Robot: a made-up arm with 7 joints.
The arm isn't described. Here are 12 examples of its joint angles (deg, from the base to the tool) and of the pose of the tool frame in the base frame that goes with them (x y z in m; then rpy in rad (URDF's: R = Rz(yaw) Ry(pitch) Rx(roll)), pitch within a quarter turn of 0, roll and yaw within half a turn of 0).
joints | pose
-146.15 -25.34 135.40 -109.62 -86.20 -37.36 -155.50 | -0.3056 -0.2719 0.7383 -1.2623 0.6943 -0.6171
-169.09 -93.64 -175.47 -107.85 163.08 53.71 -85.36 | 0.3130 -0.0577 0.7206 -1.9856 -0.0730 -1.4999
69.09 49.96 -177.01 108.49 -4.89 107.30 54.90 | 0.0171 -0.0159 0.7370 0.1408 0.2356 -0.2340
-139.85 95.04 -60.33 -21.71 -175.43 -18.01 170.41 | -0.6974 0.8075 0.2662 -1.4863 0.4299 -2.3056
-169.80 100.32 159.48 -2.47 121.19 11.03 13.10 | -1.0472 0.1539 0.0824 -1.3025 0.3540 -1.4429
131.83 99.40 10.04 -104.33 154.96 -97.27 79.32 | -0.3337 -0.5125 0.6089 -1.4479 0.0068 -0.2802
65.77 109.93 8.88 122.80 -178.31 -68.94 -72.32 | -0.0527 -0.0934 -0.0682 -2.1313 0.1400 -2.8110
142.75 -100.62 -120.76 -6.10 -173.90 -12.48 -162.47 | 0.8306 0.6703 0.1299 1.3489 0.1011 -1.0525
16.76 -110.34 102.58 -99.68 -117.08 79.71 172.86 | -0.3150 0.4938 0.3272 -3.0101 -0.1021 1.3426
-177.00 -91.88 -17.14 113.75 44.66 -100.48 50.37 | 0.4586 -0.1931 0.6423 -1.2764 -1.1559 0.4735
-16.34 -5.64 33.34 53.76 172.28 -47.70 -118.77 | 0.3716 -0.1760 1.0896 1.4358 0.6541 -1.8417
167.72 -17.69 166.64 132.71 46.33 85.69 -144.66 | 0.3168 0.0360 0.3836 0.4565 1.0334 1.8471
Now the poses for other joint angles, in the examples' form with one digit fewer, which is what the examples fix.
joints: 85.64 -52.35 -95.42 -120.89 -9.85 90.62 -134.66
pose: -0.460 0.281 0.586 -2.336 0.916 -3.118
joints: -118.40 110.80 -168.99 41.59 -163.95 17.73 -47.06
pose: -0.532 0.868 0.256 -1.764 1.185 -2.829
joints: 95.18 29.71 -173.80 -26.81 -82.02 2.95 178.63
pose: -0.095 -0.715 1.064 -2.171 0.121 -0.292
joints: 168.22 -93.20 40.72 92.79 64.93 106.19 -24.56
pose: 0.393 0.451 0.476 -0.577 0.404 -1.639
